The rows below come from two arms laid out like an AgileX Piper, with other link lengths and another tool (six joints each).
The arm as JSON. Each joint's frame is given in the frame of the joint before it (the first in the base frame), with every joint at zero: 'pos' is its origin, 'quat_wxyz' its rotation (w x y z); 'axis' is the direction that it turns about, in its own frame. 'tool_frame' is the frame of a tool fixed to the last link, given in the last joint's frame.
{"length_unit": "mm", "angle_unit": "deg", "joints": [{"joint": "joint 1", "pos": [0.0, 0.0, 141.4], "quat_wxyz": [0.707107, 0.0, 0.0, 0.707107], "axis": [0.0, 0.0, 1.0]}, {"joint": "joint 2", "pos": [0.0, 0.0, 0.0], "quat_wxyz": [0.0, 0.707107, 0.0, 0.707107], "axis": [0.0, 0.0, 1.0]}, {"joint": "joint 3", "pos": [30.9, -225.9, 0.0], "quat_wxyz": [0.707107, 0.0, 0.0, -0.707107], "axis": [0.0, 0.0, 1.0]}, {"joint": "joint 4", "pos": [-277.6, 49.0, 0.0], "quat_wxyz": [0.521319, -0.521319, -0.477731, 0.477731], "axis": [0.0, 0.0, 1.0]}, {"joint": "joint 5", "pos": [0.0, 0.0, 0.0], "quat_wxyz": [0.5, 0.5, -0.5, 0.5], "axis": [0.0, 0.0, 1.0]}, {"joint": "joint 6", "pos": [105.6, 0.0, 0.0], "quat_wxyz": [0.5, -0.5, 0.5, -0.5], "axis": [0.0, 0.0, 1.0]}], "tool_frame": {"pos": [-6.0, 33.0, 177.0], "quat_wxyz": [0.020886, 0.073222, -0.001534, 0.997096]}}
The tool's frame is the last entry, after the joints.
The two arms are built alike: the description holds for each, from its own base.
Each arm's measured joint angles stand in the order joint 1, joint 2, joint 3, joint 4, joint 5, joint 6.
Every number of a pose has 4 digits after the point. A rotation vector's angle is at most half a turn.
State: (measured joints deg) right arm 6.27 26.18 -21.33 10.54 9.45 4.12; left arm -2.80 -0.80 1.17 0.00 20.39 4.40
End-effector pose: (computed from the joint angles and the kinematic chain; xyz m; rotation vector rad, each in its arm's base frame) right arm 0.3694 0.0185 0.2352 0.0837 1.5905 0.2513; left arm 0.3193 -0.0481 0.1314 0.0747 1.6978 -0.0150
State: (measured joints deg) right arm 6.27 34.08 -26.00 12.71 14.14 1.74; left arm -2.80 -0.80 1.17 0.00 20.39 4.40
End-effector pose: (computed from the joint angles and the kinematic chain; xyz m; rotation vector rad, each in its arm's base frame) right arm 0.3789 0.0262 0.2074 0.0688 1.7273 0.2559; left arm 0.3193 -0.0481 0.1314 0.0747 1.6978 -0.0150
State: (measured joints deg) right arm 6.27 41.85 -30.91 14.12 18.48 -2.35; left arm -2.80 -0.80 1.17 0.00 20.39 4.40
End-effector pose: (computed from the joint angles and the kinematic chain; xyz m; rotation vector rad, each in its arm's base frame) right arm 0.3877 0.0333 0.1842 0.0093 1.8491 0.2391; left arm 0.3193 -0.0481 0.1314 0.0747 1.6978 -0.0150
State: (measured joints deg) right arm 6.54 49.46 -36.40 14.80 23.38 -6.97; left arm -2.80 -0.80 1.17 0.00 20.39 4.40
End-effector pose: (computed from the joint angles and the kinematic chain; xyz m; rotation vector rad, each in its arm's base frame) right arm 0.3953 0.0420 0.1643 -0.0843 1.9637 0.2208; left arm 0.3193 -0.0481 0.1314 0.0747 1.6978 -0.0150
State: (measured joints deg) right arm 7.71 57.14 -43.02 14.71 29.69 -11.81; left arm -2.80 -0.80 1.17 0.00 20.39 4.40
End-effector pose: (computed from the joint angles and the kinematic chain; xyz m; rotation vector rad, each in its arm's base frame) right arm 0.4006 0.0572 0.1474 -0.2234 2.0766 0.2124; left arm 0.3193 -0.0481 0.1314 0.0747 1.6978 -0.0150
